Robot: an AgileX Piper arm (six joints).
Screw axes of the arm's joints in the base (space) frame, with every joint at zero. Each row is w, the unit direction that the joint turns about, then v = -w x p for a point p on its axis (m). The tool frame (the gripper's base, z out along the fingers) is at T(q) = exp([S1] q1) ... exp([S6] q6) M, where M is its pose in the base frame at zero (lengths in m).
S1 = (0, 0, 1, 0, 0, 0)
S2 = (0, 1, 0, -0.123, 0, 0)
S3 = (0, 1, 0, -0.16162, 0, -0.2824)
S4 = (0.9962, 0, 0.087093, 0, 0.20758, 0)
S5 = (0, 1, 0, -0.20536, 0, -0.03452)
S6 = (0.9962, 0, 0.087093, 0, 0.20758, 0)
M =
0.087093 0 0.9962 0.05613
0 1 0 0
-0.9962 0 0.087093 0.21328
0 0 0 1
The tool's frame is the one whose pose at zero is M.
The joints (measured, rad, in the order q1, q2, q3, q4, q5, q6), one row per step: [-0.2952, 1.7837, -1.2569, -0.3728, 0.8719, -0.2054]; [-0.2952, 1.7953, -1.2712, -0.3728, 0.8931, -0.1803]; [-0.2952, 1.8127, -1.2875, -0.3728, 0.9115, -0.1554]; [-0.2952, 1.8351, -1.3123, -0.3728, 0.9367, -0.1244]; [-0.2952, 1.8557, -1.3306, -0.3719, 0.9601, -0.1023]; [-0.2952, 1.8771, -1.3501, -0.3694, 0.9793, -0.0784]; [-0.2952, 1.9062, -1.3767, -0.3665, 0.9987, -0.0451]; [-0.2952, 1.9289, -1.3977, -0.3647, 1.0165, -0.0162]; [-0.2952, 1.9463, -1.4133, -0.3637, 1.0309, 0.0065]
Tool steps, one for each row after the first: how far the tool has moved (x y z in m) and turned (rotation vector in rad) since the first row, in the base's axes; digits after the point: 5 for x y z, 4 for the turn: [0.00152, -0.00093, -0.00084, 0.0063, 0.0085, -0.0301]; [0.00413, -0.00212, -0.00324, 0.0127, 0.0182, -0.0592]; [0.00792, -0.00380, -0.00543, 0.0194, 0.0287, -0.0963]; [0.01060, -0.00502, -0.00870, 0.0259, 0.0450, -0.1251]; [0.01389, -0.00621, -0.01202, 0.0331, 0.0561, -0.1548]; [0.01888, -0.00788, -0.01656, 0.0415, 0.0648, -0.1935]; [0.02249, -0.00916, -0.02018, 0.0475, 0.0729, -0.2273]; [0.02506, -0.01012, -0.02313, 0.0516, 0.0803, -0.2538]
